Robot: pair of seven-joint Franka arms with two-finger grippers.
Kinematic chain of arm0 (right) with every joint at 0, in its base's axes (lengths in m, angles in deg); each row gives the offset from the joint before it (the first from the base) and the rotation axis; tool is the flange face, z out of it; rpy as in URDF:
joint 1: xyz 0 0 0.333 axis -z
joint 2: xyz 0 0 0 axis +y
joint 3: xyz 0 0 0.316 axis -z
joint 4: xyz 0.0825 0 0 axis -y
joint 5: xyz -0.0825 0 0.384 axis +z
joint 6: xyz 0 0 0 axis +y
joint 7: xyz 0.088 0 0 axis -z
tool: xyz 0 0 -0.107 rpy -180 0 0
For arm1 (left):
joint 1: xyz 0 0 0.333 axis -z
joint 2: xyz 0 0 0 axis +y
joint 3: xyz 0 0 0.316 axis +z
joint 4: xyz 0.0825 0 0 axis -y
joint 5: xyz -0.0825 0 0.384 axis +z
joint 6: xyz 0 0 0 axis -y
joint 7: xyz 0.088 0 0 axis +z
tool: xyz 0 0 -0.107 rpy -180 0 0
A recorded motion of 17 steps. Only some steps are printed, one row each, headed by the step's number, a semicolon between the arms.
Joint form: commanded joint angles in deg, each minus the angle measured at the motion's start. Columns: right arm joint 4, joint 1, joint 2, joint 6, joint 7, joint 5, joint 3; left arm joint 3, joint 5, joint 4, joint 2, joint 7, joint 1, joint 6.
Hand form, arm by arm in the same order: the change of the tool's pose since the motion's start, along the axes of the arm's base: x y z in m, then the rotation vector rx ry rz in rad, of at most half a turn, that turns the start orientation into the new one. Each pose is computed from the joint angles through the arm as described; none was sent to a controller.
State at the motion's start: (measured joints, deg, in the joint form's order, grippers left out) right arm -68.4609 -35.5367 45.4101 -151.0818 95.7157 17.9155 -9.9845; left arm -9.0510 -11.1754 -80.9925 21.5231 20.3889 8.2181 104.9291
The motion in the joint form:
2: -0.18 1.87 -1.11 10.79 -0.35 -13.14 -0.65; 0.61 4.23 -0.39 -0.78 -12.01 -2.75 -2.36
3: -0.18 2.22 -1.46 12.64 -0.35 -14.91 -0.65; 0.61 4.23 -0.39 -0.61 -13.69 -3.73 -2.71
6: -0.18 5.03 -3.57 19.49 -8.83 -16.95 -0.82; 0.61 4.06 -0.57 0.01 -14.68 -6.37 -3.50
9: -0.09 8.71 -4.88 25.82 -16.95 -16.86 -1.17; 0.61 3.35 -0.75 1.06 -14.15 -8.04 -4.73
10: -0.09 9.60 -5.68 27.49 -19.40 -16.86 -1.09; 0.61 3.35 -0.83 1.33 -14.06 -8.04 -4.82
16: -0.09 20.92 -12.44 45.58 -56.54 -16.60 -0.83; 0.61 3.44 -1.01 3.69 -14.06 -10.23 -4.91
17: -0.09 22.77 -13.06 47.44 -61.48 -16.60 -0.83; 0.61 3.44 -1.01 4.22 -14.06 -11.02 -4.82
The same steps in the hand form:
2: -0.0008 -0.0127 -0.0080 -0.2442 -0.0183 0.1265; 0.0043 0.0433 0.0005 0.0773 -0.0313 -0.1715
3: 0.0003 -0.0172 -0.0073 -0.2815 -0.0181 0.1385; 0.0067 0.0545 -0.0020 0.0773 -0.0278 -0.1845
6: 0.0150 -0.0500 0.0069 -0.3921 -0.0426 0.2555; 0.0125 0.0845 -0.0118 0.0752 -0.0019 -0.1583
9: 0.0340 -0.0914 0.0128 -0.4615 -0.0246 0.3497; 0.0153 0.1026 -0.0270 0.0638 0.0448 -0.1229
10: 0.0381 -0.1033 0.0201 -0.4790 -0.0288 0.3776; 0.0156 0.1026 -0.0309 0.0638 0.0527 -0.1220
16: 0.0712 -0.2490 0.0745 -0.6273 -0.0837 0.8553; 0.0231 0.1282 -0.0600 0.0613 0.0995 -0.0862
17: 0.0754 -0.2720 0.0792 -0.6345 -0.0908 0.9136; 0.0251 0.1375 -0.0660 0.0598 0.1076 -0.0723

